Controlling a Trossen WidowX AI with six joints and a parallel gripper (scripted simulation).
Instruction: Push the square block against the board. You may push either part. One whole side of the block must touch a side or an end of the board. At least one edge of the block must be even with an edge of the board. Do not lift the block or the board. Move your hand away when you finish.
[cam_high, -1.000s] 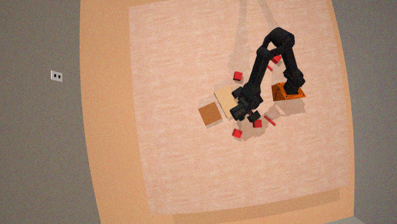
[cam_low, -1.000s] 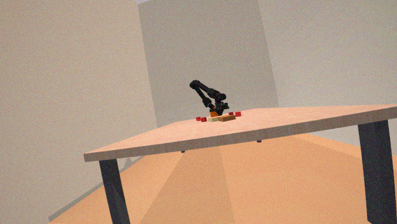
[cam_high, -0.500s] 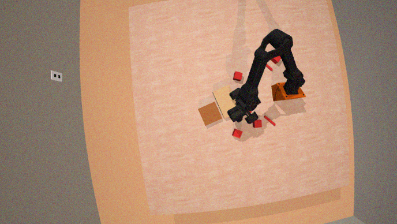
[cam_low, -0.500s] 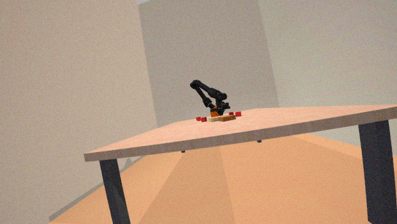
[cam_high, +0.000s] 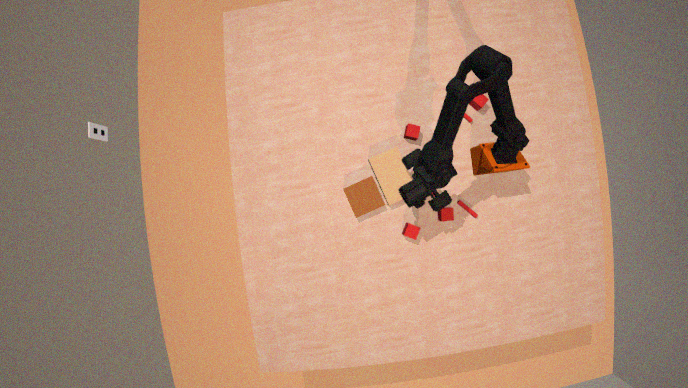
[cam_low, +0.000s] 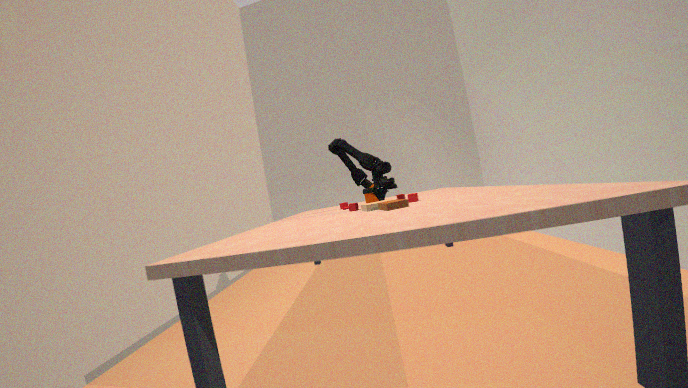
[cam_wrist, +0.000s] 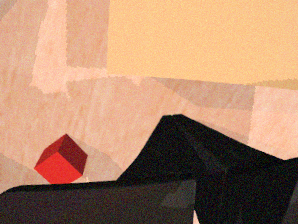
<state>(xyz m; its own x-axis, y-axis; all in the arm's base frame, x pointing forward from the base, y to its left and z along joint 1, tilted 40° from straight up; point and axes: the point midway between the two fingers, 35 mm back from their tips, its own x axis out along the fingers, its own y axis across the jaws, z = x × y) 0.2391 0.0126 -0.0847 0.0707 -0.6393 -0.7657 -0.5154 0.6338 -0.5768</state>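
My gripper tip is now 4 cm to the right of the tiny red piece and 4 cm past it. From my gripper tip the other things lie so: pale wooden board: 9 cm ahead, 2 cm to the right, 1 cm above; then brown square block: 18 cm ahead, 4 cm to the left, 1 cm above.
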